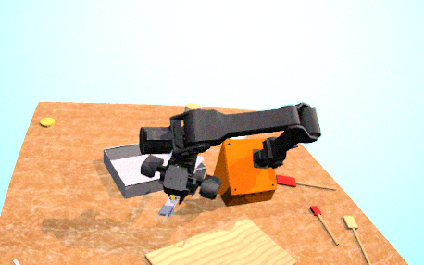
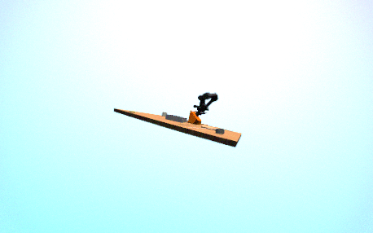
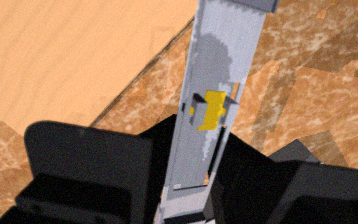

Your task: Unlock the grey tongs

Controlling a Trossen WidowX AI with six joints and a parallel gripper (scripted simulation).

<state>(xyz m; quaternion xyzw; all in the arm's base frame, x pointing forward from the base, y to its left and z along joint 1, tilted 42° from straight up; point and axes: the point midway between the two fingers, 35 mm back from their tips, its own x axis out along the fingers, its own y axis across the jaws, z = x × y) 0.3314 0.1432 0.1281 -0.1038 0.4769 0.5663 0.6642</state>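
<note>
The wooden board lies 13 cm to the left of my gripper tip, 12 cm below it and 12 cm behind it. Also, from my gripper tip: grey roasting tin: 28 cm to the right, 10 cm below, 1 cm ahead; white block: 57 cm to the right, 35 cm behind, 11 cm below; yellow lock piece: 4 cm above, 2 cm to the left, 1 cm ahead.
</note>
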